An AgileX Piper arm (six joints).
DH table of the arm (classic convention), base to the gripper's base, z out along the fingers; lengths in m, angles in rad. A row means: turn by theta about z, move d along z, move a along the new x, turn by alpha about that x. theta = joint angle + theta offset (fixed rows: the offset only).
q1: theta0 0, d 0.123, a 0, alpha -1.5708
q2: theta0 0.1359, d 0, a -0.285, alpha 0
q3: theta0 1.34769, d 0, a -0.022, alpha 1.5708
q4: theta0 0, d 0.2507, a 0, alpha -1.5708
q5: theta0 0, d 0, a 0, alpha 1.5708
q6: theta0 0, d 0.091, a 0, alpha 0
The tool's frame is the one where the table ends.
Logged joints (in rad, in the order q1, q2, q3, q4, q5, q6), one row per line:
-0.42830 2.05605 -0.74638 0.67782 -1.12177 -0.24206
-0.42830 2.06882 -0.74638 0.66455 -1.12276 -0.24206
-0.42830 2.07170 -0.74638 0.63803 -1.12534 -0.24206
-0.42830 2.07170 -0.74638 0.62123 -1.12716 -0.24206
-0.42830 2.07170 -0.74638 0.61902 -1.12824 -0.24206
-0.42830 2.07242 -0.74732 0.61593 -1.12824 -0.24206
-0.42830 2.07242 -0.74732 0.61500 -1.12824 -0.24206
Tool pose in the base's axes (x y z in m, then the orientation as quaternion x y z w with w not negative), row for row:
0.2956 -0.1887 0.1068 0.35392 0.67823 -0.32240 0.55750
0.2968 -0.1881 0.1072 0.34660 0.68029 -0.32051 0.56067
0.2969 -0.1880 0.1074 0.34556 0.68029 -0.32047 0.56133
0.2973 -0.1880 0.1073 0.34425 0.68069 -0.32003 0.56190
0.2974 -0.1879 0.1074 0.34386 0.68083 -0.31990 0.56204
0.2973 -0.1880 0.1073 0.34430 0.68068 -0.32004 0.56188
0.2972 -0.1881 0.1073 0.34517 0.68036 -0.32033 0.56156
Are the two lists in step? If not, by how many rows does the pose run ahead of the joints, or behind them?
The pose runs 2 rows ahead of the joints: the pose in row i belongs to the joints in row i + 2.
